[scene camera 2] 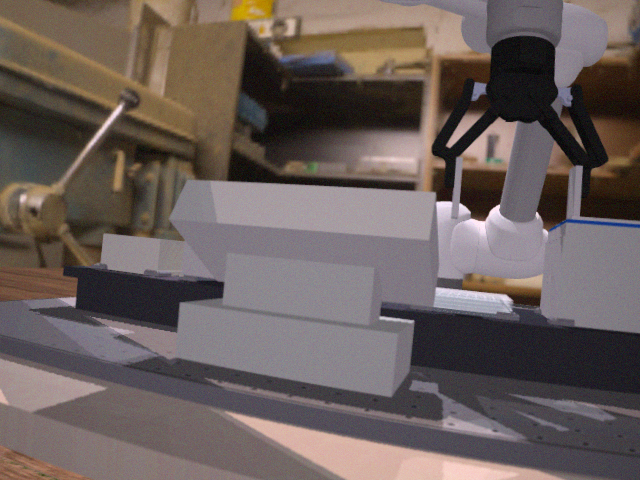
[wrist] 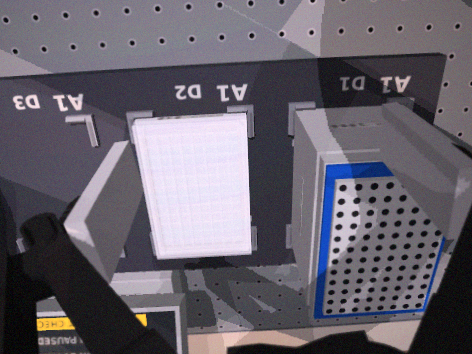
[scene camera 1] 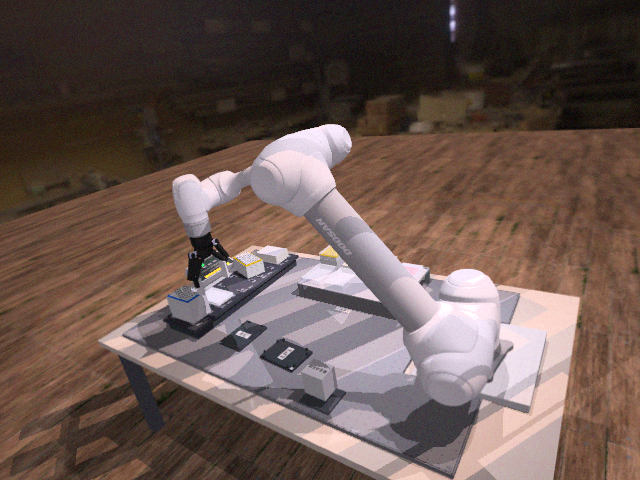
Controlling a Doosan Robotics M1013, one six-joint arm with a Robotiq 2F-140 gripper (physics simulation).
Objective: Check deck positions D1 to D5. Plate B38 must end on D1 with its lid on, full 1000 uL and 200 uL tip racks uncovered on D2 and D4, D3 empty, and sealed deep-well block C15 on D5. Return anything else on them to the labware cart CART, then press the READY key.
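Places are measured from the arm's base along level axes (x ahead, y right, z down), in millimetres.
Where they show: gripper, fingertip midpoint: (scene camera 2: 513,222) (wrist: 257,149) (scene camera 1: 214,285).
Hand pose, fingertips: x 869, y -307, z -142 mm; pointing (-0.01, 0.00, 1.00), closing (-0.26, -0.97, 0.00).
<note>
Each offset is from my fingertips to the top centre of the thing. "pt": to the spot under its first point. Level surfaces: height alone.
My gripper (scene camera 1: 211,279) (scene camera 2: 515,206) (wrist: 257,149) is open and empty, fingers pointing down above the D1–D2 end of the deck. A blue-rimmed tip rack {dx +63, dy -91, dz +2 mm} (scene camera 1: 187,307) (scene camera 2: 594,273) (wrist: 380,240) stands uncovered on D1; one finger overlaps it in the wrist view. A flat whitish plate {dx +83, dy +31, dz +83 mm} (scene camera 1: 219,296) (scene camera 2: 473,300) (wrist: 195,190) lies on D2, between the fingers in that view but below them; its label and lid are unclear. D3 appears bare. A yellow-rimmed tip rack {dx +145, dy +257, dz +28 mm} (scene camera 1: 249,265) stands on D4. A white block {dx +146, dy +397, dz +58 mm} (scene camera 1: 272,253) (scene camera 2: 142,253) sits on D5. The READY key cannot be made out.
The display {pt dx +204, dy +108, dz +50 mm} (scene camera 1: 212,272) (scene camera 2: 305,211) (wrist: 100,325) stands beside the deck. A raised platform {dz +150 mm} (scene camera 1: 351,301) holds pale labware and a yellow-topped rack {dx -178, dy +496, dz +19 mm} (scene camera 1: 328,254). Two dark labelled pads {pt dx -174, dy -34, dz +140 mm} (scene camera 1: 242,335) {pt dx -385, dy -14, dz +138 mm} (scene camera 1: 285,353) and a grey block {dx -609, dy -77, dz +45 mm} (scene camera 1: 317,379) are toward the front.
</note>
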